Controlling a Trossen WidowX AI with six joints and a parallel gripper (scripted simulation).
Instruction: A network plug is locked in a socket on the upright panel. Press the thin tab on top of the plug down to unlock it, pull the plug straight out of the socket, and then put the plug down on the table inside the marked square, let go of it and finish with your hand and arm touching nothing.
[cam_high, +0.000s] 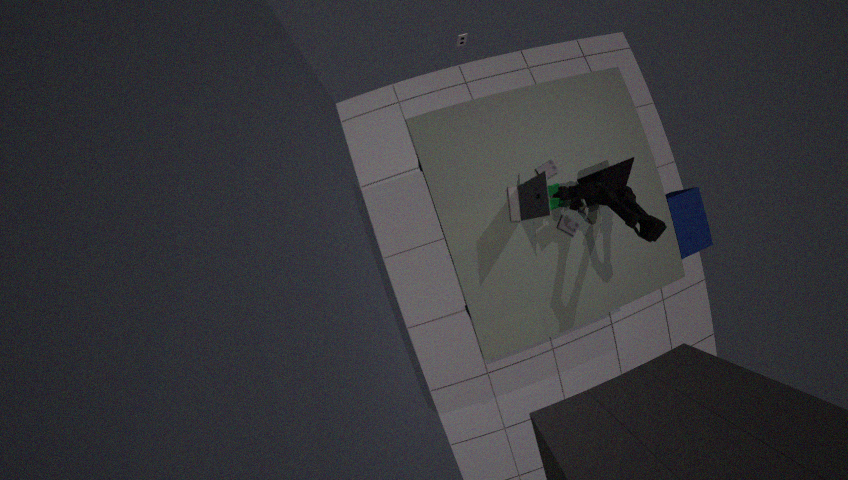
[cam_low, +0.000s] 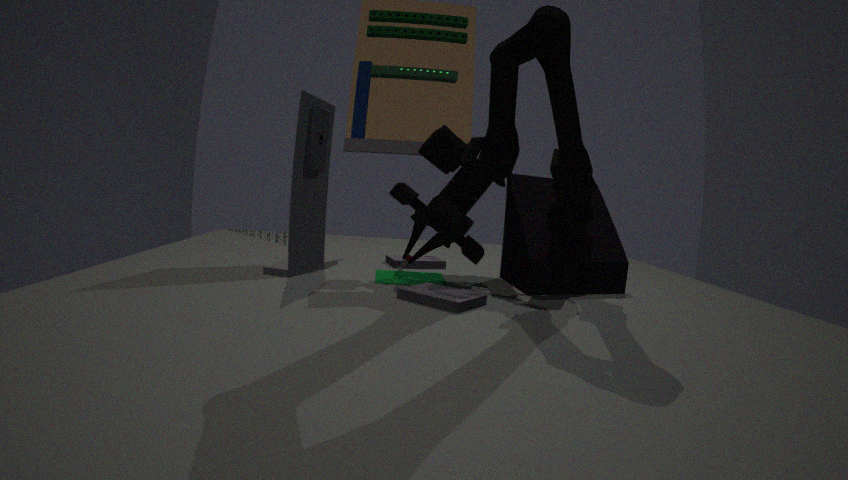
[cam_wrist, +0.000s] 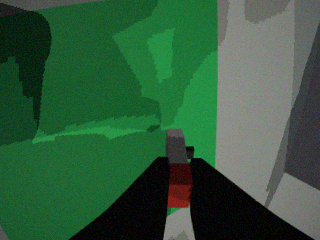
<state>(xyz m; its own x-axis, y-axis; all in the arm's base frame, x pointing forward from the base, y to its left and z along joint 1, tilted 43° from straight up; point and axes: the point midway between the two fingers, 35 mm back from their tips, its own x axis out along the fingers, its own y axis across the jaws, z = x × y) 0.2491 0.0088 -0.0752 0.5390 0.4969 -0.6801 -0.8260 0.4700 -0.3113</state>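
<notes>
My gripper tip is now 10 mm past the green marked square and 30 mm above it. Also, from my gripper tip: network plug right at my gripper tip.
</notes>
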